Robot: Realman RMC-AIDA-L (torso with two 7-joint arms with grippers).
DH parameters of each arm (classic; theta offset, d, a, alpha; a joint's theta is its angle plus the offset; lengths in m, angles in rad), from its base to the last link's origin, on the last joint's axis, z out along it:
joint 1: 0 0.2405 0 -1.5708
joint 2: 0 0 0 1.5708
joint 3: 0 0.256 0 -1.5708
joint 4: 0 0 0 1.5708
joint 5: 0 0.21 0 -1.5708
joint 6: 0 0 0 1.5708
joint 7: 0 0.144 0 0
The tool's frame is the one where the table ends.
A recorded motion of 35 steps. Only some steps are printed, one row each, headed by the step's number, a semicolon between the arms.
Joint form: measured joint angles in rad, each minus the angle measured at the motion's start. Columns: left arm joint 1, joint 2, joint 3, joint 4, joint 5, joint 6, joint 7; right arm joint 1, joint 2, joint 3, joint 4, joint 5, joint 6, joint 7.
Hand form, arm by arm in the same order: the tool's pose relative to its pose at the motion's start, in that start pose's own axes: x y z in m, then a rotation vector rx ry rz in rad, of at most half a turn. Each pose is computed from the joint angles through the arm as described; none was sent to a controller.
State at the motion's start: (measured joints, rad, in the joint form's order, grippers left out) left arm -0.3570 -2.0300 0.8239 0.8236 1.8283 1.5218 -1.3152; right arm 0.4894 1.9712 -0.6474 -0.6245 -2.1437 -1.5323 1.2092
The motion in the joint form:
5: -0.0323 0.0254 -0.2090 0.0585 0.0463 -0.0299 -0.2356; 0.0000 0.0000 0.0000 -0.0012 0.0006 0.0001 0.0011
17: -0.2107 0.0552 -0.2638 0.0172 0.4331 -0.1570 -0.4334; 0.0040 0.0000 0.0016 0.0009 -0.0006 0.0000 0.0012
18: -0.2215 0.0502 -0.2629 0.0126 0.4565 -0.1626 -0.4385; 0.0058 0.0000 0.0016 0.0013 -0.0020 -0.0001 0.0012
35: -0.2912 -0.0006 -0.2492 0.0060 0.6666 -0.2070 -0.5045; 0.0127 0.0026 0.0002 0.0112 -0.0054 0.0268 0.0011
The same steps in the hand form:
5: 0.0204 -0.0397 -0.0393 0.2052 0.0618 -0.1872; -0.0002 -0.0002 -0.0001 0.0009 -0.0003 0.0001
17: 0.0254 -0.0773 -0.0162 0.2788 -0.2236 -0.2627; -0.0013 -0.0006 0.0007 -0.0007 -0.0016 -0.0011
18: 0.0247 -0.0769 -0.0117 0.2741 -0.2415 -0.2624; -0.0018 -0.0008 0.0010 -0.0021 -0.0009 -0.0025
35: 0.0165 -0.0713 0.0179 0.2588 -0.4082 -0.2576; -0.0012 -0.0031 0.0046 0.0117 0.0075 -0.0002

